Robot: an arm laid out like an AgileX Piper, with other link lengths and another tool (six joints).
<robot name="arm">
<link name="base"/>
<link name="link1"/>
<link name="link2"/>
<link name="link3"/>
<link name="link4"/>
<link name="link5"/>
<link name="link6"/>
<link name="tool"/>
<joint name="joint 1" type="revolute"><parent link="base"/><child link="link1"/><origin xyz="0 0 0.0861" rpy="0 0 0"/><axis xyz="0 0 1"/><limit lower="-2.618" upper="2.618"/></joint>
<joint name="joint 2" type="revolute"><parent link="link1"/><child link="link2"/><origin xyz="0 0 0" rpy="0 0 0"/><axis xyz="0 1 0"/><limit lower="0" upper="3.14"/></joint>
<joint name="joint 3" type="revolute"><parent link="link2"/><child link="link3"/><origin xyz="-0.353 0 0.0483" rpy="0 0 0"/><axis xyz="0 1 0"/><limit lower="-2.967" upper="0"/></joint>
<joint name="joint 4" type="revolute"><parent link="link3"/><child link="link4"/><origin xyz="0.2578 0 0.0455" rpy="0 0 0"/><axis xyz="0.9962 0 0.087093"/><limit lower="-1.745" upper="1.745"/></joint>
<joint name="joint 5" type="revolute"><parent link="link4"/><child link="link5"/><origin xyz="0 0 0" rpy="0 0 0"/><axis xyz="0 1 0"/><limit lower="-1.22" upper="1.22"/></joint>
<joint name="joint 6" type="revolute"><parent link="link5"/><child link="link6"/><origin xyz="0.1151 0 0.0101" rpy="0 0 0"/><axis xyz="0.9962 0 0.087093"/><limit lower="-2.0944" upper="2.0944"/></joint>
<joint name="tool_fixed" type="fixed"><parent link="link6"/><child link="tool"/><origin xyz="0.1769 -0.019 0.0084" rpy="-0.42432 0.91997 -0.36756"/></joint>
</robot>
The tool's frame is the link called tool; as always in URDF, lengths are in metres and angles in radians.
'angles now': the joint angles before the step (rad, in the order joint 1, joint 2, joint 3, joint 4, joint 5, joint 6). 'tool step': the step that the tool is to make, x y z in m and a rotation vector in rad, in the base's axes. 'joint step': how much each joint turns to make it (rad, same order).
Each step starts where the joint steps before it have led.
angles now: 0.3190, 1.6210, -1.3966, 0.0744, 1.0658, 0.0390
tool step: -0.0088, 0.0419, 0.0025, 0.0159, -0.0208, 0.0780
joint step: 0.0988, 0.0001, 0.0001, 0.0000, -0.0267, 0.0203
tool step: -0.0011, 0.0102, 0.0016, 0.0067, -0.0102, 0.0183
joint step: 0.0222, -0.0002, -0.0010, 0.0007, -0.0111, 0.0033
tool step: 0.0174, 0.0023, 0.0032, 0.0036, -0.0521, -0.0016
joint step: -0.0001, 0.0105, -0.0040, -0.0188, -0.0553, 0.0006
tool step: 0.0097, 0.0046, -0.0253, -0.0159, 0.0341, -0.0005
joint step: 0.0002, 0.0640, -0.0036, 0.0007, -0.0228, -0.0008
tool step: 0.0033, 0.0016, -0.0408, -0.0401, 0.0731, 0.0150
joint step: -0.0001, 0.0890, 0.0000, 0.0012, -0.0050, -0.0169
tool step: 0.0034, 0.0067, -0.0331, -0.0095, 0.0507, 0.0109
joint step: 0.0002, 0.0747, -0.0001, 0.0207, -0.0237, -0.0199
